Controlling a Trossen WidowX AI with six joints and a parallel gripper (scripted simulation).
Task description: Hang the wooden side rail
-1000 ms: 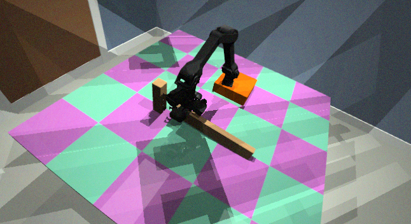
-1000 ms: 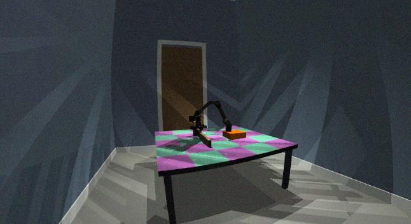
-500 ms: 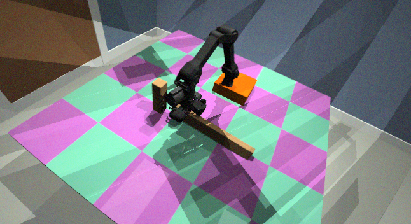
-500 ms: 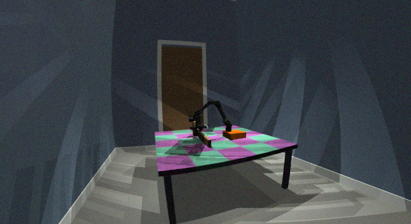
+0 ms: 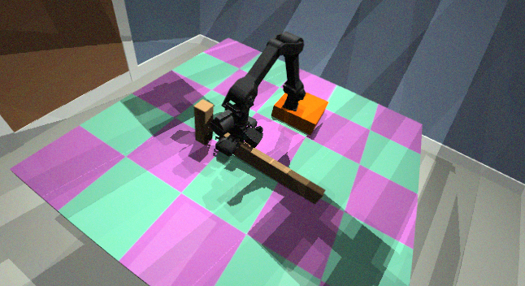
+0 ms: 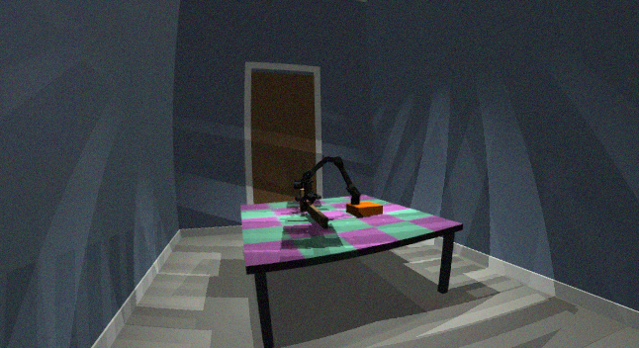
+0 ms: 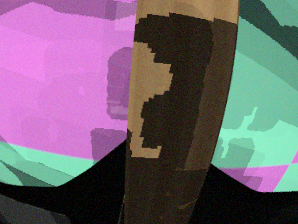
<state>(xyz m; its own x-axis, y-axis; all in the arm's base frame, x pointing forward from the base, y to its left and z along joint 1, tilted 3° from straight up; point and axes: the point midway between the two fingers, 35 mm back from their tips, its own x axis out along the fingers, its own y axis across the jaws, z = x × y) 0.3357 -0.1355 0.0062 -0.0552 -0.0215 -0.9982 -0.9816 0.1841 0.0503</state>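
Now: gripper tip 30 mm past the wooden headboard post, 140 mm to the left of it and 40 mm below it.
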